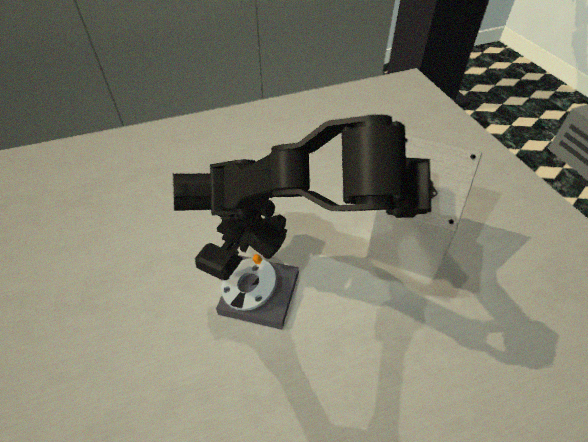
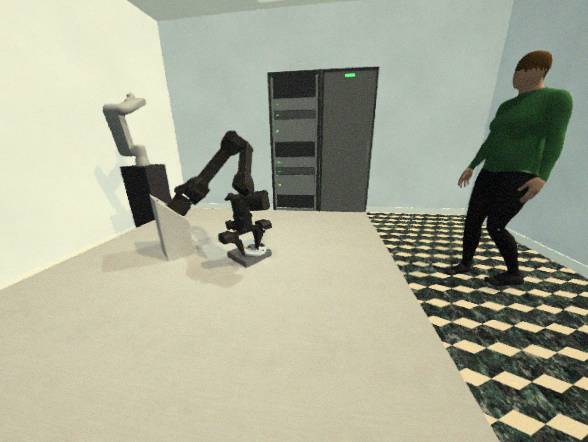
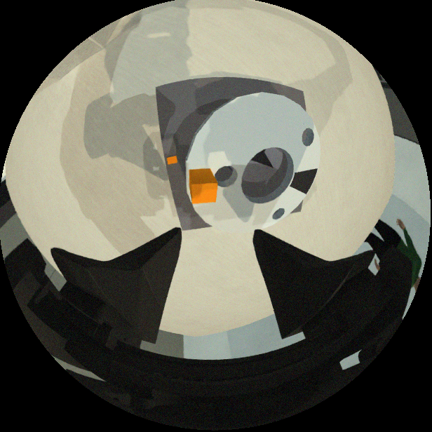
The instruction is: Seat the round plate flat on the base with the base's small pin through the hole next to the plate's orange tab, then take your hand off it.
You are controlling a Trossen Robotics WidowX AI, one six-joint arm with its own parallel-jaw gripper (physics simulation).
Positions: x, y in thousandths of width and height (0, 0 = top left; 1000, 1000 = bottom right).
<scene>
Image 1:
gripper: 402, 592
dark square base: 463, 709
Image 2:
gripper: 426, 571
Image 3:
gripper: 503, 543
round white plate: 541, 309
dark square base: 422, 247
round hub: 612, 381
</scene>
